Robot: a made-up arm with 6 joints. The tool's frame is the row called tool.
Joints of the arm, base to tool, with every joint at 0 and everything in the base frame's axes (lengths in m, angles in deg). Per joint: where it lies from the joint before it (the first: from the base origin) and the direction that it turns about. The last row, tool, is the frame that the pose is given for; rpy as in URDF.
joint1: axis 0 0 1 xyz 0.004 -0.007 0.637
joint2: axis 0 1 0 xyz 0.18 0 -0.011
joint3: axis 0 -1 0 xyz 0.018 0.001 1.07
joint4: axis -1 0 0 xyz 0.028 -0.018 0.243
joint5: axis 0 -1 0 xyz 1.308 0.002 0.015
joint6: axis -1 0 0 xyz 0.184 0.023 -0.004
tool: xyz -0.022 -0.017 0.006 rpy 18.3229 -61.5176 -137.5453
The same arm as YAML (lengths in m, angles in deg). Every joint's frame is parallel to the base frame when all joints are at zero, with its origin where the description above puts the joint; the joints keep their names.
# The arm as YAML. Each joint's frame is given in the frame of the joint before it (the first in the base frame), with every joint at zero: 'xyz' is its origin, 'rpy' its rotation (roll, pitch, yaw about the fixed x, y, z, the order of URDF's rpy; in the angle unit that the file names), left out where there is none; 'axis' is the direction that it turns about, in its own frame. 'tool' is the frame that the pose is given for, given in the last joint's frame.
units:
  length: m
  angle: deg
joints:
  - name: joint1
    type: revolute
    origin:
      xyz: [0.004, -0.007, 0.637]
    axis: "+z"
  - name: joint2
    type: revolute
    origin:
      xyz: [0.18, 0.0, -0.011]
    axis: "+y"
  - name: joint3
    type: revolute
    origin:
      xyz: [0.018, 0.001, 1.07]
    axis: "-y"
  - name: joint4
    type: revolute
    origin:
      xyz: [0.028, -0.018, 0.243]
    axis: "-x"
  - name: joint5
    type: revolute
    origin:
      xyz: [1.308, 0.002, 0.015]
    axis: "-y"
  - name: joint6
    type: revolute
    origin:
      xyz: [0.184, 0.023, -0.004]
    axis: "-x"
tool:
  origin:
    xyz: [-0.022, -0.017, 0.006]
    rpy: [18.32, -61.52, -137.55]

